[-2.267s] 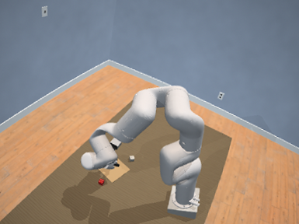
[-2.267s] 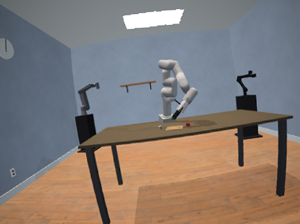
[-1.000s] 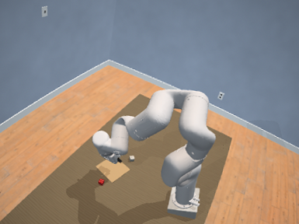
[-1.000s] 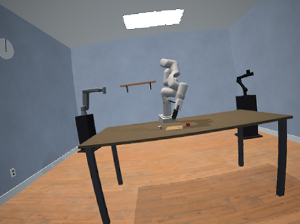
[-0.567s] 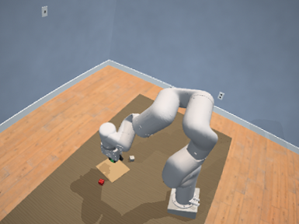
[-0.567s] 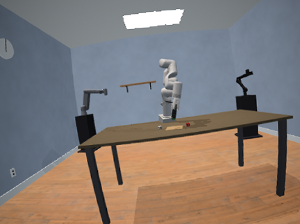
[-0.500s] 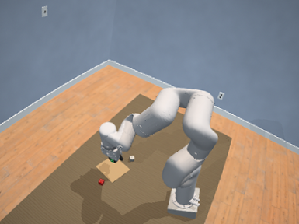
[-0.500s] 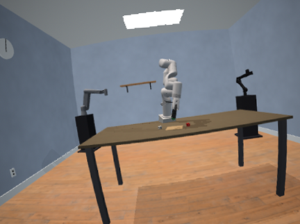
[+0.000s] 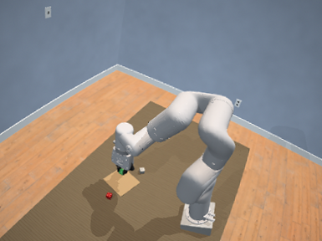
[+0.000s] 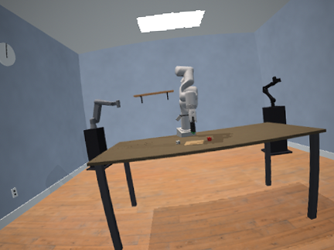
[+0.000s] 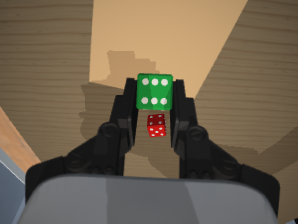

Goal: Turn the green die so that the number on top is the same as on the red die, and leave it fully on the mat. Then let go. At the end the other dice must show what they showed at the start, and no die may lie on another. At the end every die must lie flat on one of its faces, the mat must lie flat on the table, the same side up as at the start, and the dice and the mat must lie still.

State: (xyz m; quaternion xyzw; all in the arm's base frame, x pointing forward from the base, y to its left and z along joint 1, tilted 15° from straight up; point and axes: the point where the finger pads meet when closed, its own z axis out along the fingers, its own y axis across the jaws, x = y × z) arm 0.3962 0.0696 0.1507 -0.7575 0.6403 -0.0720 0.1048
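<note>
Right now my hand is 2 cm above the green die. Round my hand: white die: 13 cm to the right, 9 cm below, 3 cm behind; tan mat: 11 cm below; red die: 12 cm to the left, 9 cm below, 3 cm behind.
</note>
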